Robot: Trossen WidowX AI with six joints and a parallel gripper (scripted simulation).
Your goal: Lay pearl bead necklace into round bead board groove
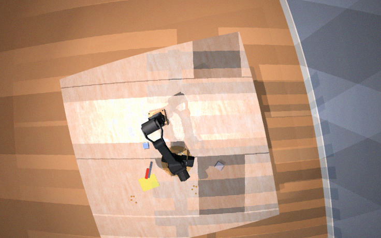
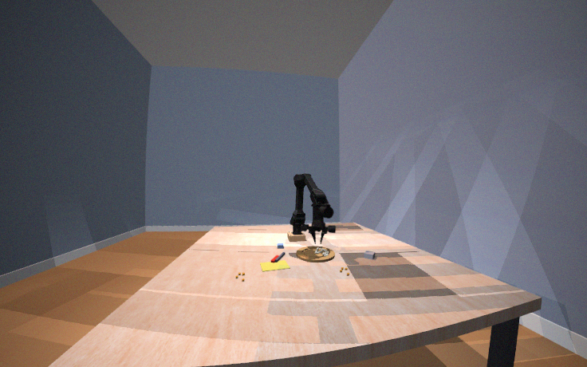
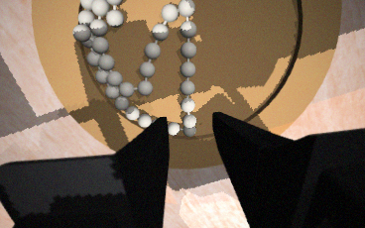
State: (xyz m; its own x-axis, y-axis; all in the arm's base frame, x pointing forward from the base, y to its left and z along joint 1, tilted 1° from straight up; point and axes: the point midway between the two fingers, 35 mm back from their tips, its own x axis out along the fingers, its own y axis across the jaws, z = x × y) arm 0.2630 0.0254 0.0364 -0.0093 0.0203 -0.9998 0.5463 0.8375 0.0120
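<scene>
Right now the round bead board is 3 cm to the right of my gripper tip, 3 cm below it and 3 cm ahead of it. Round my gripper tip: grey block 21 cm to the left, 16 cm ahead, 3 cm below; then blue block 17 cm to the right, 14 cm behind, 4 cm below; then red marker 23 cm to the right, 4 cm below, 2 cm ahead.
</scene>
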